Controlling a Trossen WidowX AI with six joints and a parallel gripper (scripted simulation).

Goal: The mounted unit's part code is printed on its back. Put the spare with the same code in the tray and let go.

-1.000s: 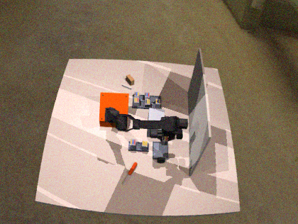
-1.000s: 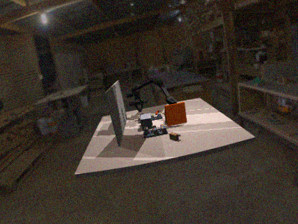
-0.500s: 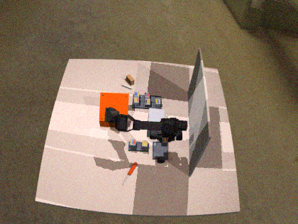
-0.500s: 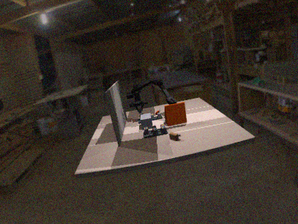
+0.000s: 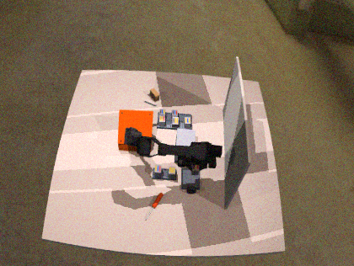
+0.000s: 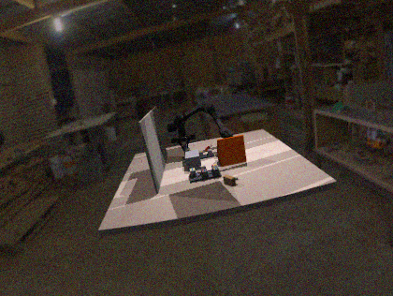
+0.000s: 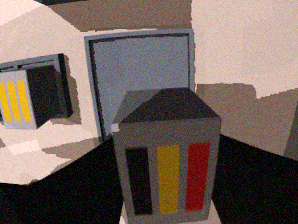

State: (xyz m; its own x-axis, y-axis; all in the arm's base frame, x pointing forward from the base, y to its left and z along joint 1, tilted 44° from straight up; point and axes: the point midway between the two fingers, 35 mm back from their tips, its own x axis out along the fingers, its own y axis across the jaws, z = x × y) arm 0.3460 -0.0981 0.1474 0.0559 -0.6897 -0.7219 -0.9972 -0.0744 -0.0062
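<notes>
Right now my gripper tip is 90 mm above the tray and 10 mm past it. The rest, counted from my gripper tip: tall grey upright panel (180 mm ahead, 170 mm to the left, 140 mm above); then small brown block (570 mm to the left, 260 mm behind, 60 mm below).
</notes>
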